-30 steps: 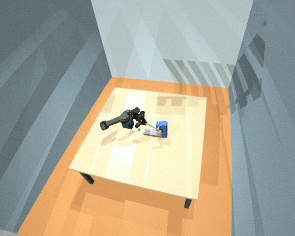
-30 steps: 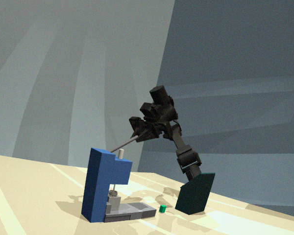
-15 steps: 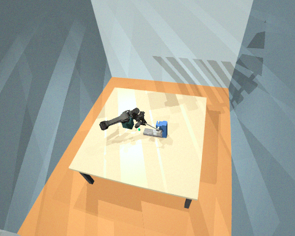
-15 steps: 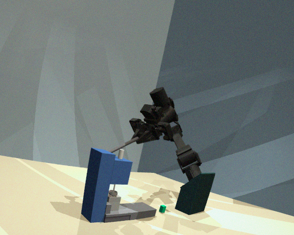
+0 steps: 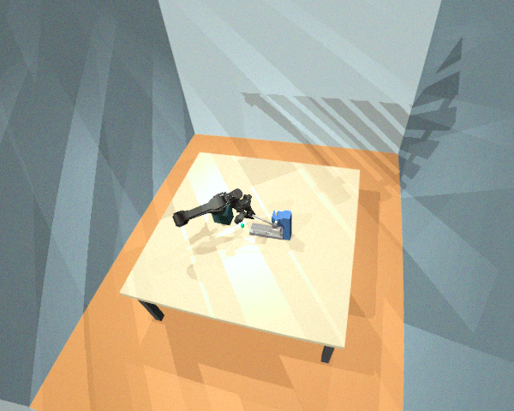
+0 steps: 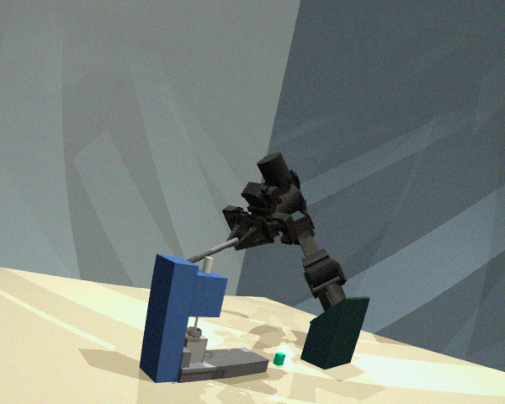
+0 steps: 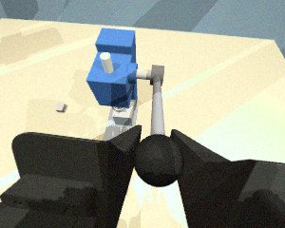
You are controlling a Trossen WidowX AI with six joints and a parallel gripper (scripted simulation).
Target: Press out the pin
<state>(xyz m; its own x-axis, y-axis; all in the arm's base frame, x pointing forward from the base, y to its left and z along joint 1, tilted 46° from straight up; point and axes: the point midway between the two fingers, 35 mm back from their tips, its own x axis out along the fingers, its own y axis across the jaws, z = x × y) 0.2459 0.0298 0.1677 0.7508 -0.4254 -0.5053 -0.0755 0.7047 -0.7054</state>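
Now: the grey lever 4 cm ahead of my gripper tip, 1 cm to the left of it and 1 cm below it. The rest, counted from my gripper tip: thin punch rod (10 cm ahead, 8 cm to the left, 10 cm below); then small grey piece (10 cm ahead, 28 cm to the left, 24 cm below); then small green cube (14 cm behind, 8 cm to the left, 23 cm below).
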